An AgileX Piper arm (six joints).
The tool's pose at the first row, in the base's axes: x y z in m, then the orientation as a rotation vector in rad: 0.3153, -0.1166, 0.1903, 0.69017, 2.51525, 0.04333
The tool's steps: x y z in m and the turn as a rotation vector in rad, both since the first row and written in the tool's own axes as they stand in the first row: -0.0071, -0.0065, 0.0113, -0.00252, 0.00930, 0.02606; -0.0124, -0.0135, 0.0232, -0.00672, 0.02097, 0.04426; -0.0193, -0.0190, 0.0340, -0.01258, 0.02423, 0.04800; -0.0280, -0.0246, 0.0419, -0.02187, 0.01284, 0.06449; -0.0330, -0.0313, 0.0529, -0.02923, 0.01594, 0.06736; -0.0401, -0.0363, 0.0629, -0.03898, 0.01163, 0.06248
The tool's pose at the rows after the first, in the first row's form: 0.3231, -0.1269, 0.1829, 0.72335, 2.51473, 0.05911; 0.3296, -0.1368, 0.1741, 0.74634, 2.51857, 0.07512; 0.3375, -0.1460, 0.1672, 0.74916, 2.51918, 0.08502; 0.3452, -0.1559, 0.1637, 0.76429, 2.50052, 0.09839; 0.3512, -0.1653, 0.1555, 0.76535, 2.50092, 0.10978; 0.3590, -0.1741, 0.1495, 0.75455, 2.49667, 0.11863
